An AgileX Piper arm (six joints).
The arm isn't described. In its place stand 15 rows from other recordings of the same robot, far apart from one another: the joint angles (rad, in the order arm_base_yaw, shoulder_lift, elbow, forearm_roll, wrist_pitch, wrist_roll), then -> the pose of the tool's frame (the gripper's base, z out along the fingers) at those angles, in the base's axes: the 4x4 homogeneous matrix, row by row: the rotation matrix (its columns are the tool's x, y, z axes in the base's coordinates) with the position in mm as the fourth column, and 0 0 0 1 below.
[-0.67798 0.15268 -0.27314 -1.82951 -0.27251 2.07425] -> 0.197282 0.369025 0.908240 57.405; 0.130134 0.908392 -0.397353 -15.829; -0.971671 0.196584 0.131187 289.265; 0 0 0 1
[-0.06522 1.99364 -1.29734 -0.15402 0.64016 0.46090] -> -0.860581 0.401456 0.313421 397.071; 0.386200 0.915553 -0.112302 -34.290; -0.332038 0.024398 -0.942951 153.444; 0 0 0 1
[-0.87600 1.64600 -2.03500 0.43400 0.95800 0.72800] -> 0.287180 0.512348 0.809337 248.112; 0.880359 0.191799 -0.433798 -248.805; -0.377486 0.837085 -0.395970 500.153; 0 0 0 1
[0.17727 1.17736 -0.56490 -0.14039 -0.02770 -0.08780] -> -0.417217 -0.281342 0.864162 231.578; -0.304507 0.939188 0.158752 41.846; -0.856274 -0.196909 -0.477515 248.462; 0 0 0 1
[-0.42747 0.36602 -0.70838 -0.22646 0.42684 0.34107] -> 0.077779 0.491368 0.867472 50.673; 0.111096 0.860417 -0.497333 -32.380; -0.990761 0.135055 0.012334 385.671; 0 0 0 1
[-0.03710 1.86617 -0.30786 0.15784 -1.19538 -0.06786] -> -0.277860 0.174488 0.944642 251.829; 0.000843 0.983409 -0.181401 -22.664; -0.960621 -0.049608 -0.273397 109.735; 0 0 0 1
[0.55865 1.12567 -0.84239 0.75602 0.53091 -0.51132] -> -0.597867 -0.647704 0.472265 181.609; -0.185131 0.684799 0.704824 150.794; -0.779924 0.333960 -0.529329 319.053; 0 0 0 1
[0.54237 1.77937 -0.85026 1.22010 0.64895 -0.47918] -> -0.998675 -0.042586 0.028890 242.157; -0.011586 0.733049 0.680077 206.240; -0.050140 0.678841 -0.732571 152.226; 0 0 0 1
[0.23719 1.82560 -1.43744 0.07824 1.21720 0.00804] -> -0.978381 -0.203873 0.034740 347.782; -0.200424 0.976116 0.083835 90.938; -0.051002 0.075060 -0.995874 242.591; 0 0 0 1
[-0.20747 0.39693 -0.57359 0.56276 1.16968 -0.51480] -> -0.665012 -0.332462 0.668751 51.874; -0.100287 0.927093 0.361167 34.757; -0.740069 0.173113 -0.649869 295.271; 0 0 0 1
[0.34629 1.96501 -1.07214 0.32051 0.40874 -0.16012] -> -0.918544 -0.258123 0.299415 341.095; -0.188894 0.951925 0.241158 135.191; -0.347269 0.164956 -0.923143 119.266; 0 0 0 1
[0.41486 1.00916 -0.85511 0.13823 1.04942 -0.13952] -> -0.787022 -0.505152 0.354144 154.809; -0.422868 0.859700 0.286530 80.062; -0.449199 0.075749 -0.890215 306.763; 0 0 0 1
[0.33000 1.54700 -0.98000 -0.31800 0.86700 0.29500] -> -0.935459 -0.180142 0.304082 277.873; -0.233138 0.961144 -0.147815 72.249; -0.265639 -0.209168 -0.941108 224.356; 0 0 0 1
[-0.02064 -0.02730 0.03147 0.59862 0.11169 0.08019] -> -0.033694 -0.027064 0.999066 55.634; 0.625196 0.779326 0.042197 4.568; -0.779740 0.626034 -0.009338 195.749; 0 0 0 1
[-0.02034 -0.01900 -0.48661 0.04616 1.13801 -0.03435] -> -0.517841 -0.023256 0.855160 -9.564; -0.004434 0.999690 0.024502 4.007; -0.855465 0.008896 -0.517784 267.452; 0 0 0 1
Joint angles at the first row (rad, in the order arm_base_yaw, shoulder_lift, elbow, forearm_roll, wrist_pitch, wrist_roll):
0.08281, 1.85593, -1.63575, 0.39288, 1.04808, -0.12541
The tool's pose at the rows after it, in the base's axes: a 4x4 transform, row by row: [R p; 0 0 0 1], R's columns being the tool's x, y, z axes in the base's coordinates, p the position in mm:
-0.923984 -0.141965 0.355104 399.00; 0.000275 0.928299 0.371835 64.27; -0.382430 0.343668 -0.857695 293.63; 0 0 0 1
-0.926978 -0.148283 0.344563 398.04; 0.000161 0.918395 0.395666 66.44; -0.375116 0.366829 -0.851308 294.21; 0 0 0 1
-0.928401 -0.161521 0.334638 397.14; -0.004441 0.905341 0.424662 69.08; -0.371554 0.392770 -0.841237 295.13; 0 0 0 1
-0.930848 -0.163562 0.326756 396.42; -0.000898 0.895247 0.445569 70.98; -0.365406 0.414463 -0.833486 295.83; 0 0 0 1
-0.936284 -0.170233 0.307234 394.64; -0.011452 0.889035 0.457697 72.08; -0.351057 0.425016 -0.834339 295.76; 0 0 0 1
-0.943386 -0.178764 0.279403 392.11; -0.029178 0.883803 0.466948 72.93; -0.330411 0.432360 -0.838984 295.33; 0 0 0 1
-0.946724 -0.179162 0.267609 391.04; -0.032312 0.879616 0.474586 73.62; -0.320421 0.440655 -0.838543 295.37; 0 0 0 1
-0.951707 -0.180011 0.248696 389.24; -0.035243 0.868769 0.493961 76.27; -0.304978 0.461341 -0.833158 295.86; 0 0 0 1
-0.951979 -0.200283 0.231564 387.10; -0.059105 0.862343 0.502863 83.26; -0.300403 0.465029 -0.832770 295.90; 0 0 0 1
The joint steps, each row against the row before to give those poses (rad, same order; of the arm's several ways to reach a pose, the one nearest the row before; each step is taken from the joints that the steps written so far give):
0.00000, 0.00001, -0.00001, 0.01065, 0.00492, -0.00117
0.00000, 0.00000, 0.00001, 0.02824, 0.01067, -0.01092
0.00000, 0.00001, -0.00003, 0.03499, 0.01001, -0.01945
0.00000, -0.00001, 0.00004, 0.02525, 0.00804, -0.00590
-0.00001, -0.00002, -0.00001, 0.01179, 0.02051, -0.00792
0.00002, 0.00002, 0.00001, 0.00678, 0.02903, -0.00859
-0.00002, 0.00001, -0.00002, 0.00768, 0.01222, -0.00104
0.00242, -0.00002, 0.00003, 0.02083, 0.01824, -0.00114
0.01687, 0.00000, -0.00002, 0.00486, 0.00895, -0.00634

